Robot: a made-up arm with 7 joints.
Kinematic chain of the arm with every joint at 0, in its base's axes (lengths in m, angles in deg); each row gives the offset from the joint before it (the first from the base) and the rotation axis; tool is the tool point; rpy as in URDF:
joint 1: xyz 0 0 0.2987 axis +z
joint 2: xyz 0 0 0 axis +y
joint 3: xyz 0 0 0.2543 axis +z
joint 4: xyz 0.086 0 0 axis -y
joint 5: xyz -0.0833 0 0.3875 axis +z
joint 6: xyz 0 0 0 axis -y
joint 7: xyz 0.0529 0 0 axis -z
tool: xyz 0 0 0 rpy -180 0 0
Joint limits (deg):
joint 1: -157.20..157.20
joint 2: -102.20..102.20
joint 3: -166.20..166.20
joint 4: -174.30..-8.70
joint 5: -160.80..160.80
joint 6: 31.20..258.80
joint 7: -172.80..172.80
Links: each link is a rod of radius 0.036 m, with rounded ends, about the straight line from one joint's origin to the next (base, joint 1, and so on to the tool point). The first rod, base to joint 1, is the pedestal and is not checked.
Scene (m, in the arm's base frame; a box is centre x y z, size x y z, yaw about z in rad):
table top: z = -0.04
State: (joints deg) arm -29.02 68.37 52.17 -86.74 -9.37 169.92 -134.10
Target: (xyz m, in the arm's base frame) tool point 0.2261 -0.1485 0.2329
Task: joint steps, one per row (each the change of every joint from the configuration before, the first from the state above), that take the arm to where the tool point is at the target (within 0.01 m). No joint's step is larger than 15 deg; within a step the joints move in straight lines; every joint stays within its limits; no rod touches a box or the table.
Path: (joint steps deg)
1: -4.53 -12.40 -4.93 -14.32 0.64 5.74 0.00
2: -4.53 -12.40 -4.93 -14.32 0.65 5.74 0.00
3: -4.53 -12.41 -4.93 -14.33 0.64 5.74 0.00
4: -4.53 -12.40 -4.93 -14.32 0.64 5.73 0.00
5: -4.53 -12.40 -4.93 -14.32 0.64 5.74 0.00
6: -4.52 -12.40 -4.93 -14.32 0.65 5.74 0.00

